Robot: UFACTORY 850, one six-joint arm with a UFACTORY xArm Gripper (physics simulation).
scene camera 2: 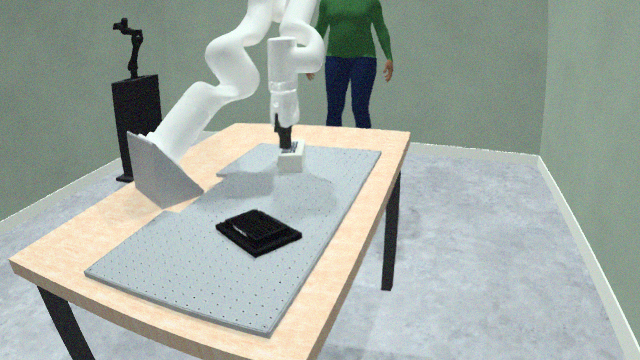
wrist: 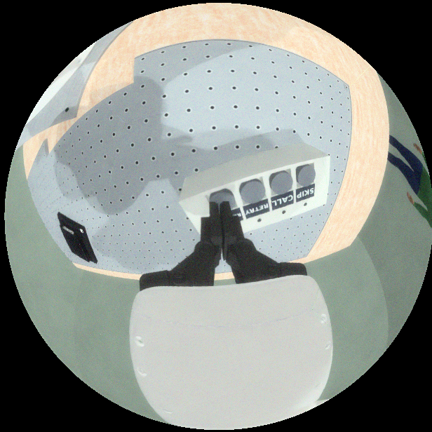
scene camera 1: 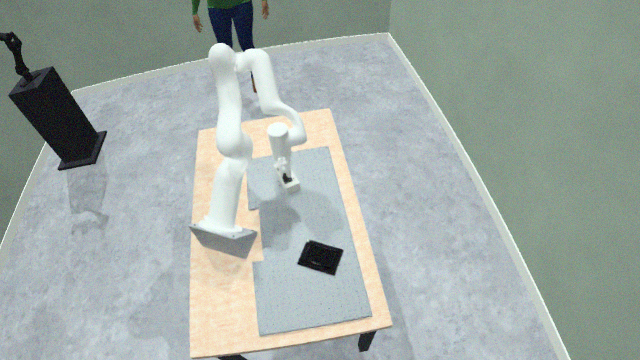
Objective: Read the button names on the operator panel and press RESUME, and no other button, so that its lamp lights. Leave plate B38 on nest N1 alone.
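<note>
The white operator panel (scene camera 1: 291, 189) (scene camera 2: 291, 164) (wrist: 260, 167) stands on the perforated board. In the wrist view its round grey buttons read SKIP (wrist: 305, 174), CALL (wrist: 281, 181) and RETRY (wrist: 252, 189). The fourth button (wrist: 220, 193), at the left end, has a label mostly covered by the fingers. My gripper (scene camera 1: 287, 178) (scene camera 2: 285, 145) (wrist: 218, 214) is shut and empty, pointing down, its tips over that button's lower part; contact cannot be told. The lamp dots under the other three are dark; the fourth's is hidden. The black plate (scene camera 1: 322, 255) (scene camera 2: 256, 223) (wrist: 75, 236) lies on its black nest.
The grey perforated board (scene camera 1: 310, 305) (scene camera 2: 200, 280) (wrist: 200, 90) lies on the wooden table (scene camera 1: 220, 320) (scene camera 2: 345, 250). The arm's slanted base plate (scene camera 1: 225, 242) (scene camera 2: 160, 175) is at the board's left. A person (scene camera 1: 231, 20) (scene camera 2: 351, 60) stands behind the table; a black pedestal (scene camera 1: 55, 117) (scene camera 2: 137, 105) stands left.
</note>
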